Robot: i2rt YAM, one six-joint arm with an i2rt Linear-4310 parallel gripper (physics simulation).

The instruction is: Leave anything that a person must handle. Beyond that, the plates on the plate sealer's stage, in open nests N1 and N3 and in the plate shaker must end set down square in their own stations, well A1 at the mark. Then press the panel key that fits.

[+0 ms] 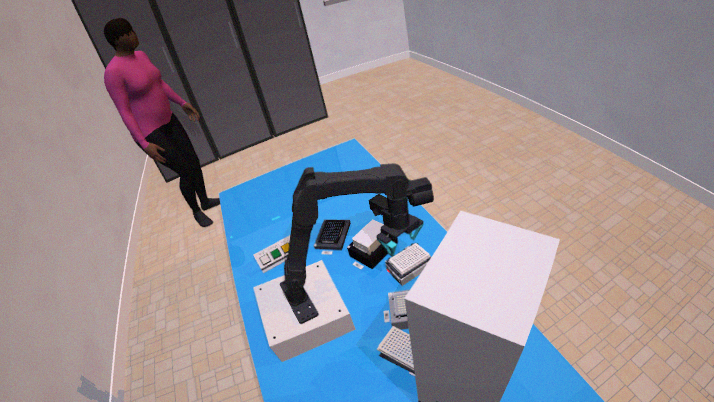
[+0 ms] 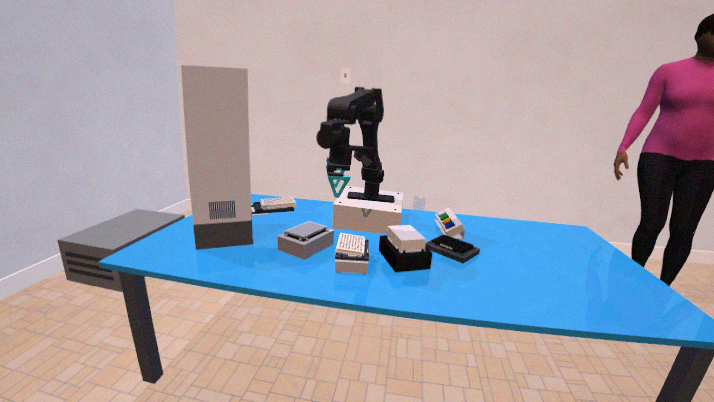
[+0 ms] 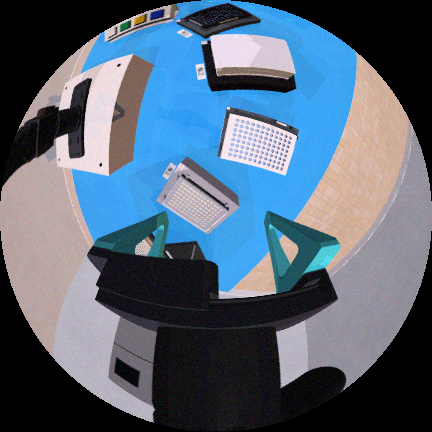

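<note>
My gripper [image 1: 403,245] [image 2: 338,195] [image 3: 215,216] is open and empty, high above the stations. A pale plate [image 1: 401,303] [image 3: 196,202] sits in a grey station whose label is unreadable. A white well plate [image 1: 409,258] [image 2: 351,243] [image 3: 260,145] rests on a low device and looks slightly askew. A white block-like plate [image 1: 369,235] [image 2: 406,237] [image 3: 254,52] sits skewed on a black base. A black plate [image 1: 333,233] [image 2: 451,246] [image 3: 216,16] is in a dark nest. Another white plate [image 1: 396,345] [image 2: 278,202] [image 3: 143,246] is partly hidden. A1 marks are too small to read.
The key panel [image 1: 270,257] [image 2: 452,220] [image 3: 148,18] has white, green, yellow and blue keys. A tall tower [image 1: 480,275] [image 2: 217,150] stands beside the grey station. A person [image 1: 145,95] [image 2: 682,110] stands by the table's end. The arm's base box [image 1: 320,325] [image 2: 367,217] [image 3: 122,130] is opposite the stations.
</note>
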